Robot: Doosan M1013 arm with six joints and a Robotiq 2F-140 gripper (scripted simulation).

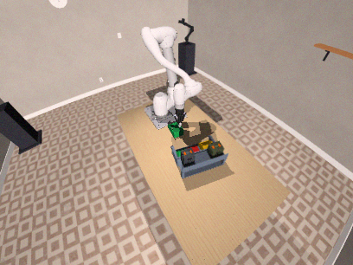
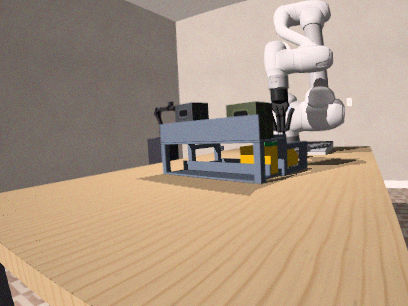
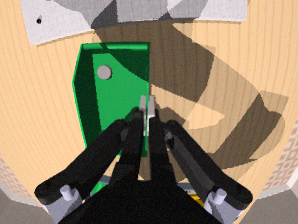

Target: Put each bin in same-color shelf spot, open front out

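My hand is 50 mm to the left of the green bin, 40 mm above it and 10 mm past it. Round my hand: dark box (380 mm ahead, 220 mm to the right, 90 mm above); then yellow bin (360 mm ahead, 30 mm to the left, 30 mm below).
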